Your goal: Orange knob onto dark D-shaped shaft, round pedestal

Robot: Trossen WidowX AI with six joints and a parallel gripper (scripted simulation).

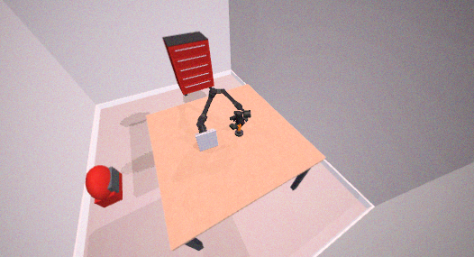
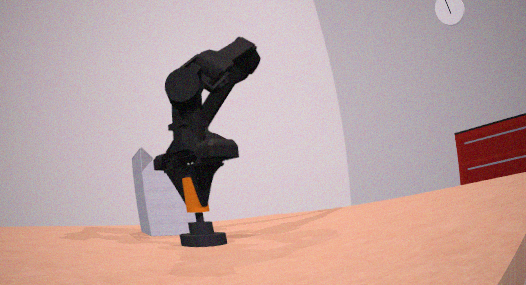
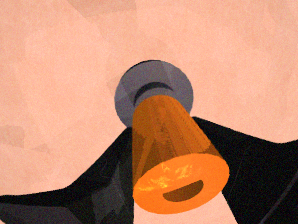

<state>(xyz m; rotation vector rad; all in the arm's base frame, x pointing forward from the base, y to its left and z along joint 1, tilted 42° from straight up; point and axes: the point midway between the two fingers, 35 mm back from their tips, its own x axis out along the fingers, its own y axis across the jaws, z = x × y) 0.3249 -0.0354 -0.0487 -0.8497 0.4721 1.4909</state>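
My gripper tip is now 2 cm below the orange knob. From my gripper tip the other things lie so: dark pedestal: 4 cm below.
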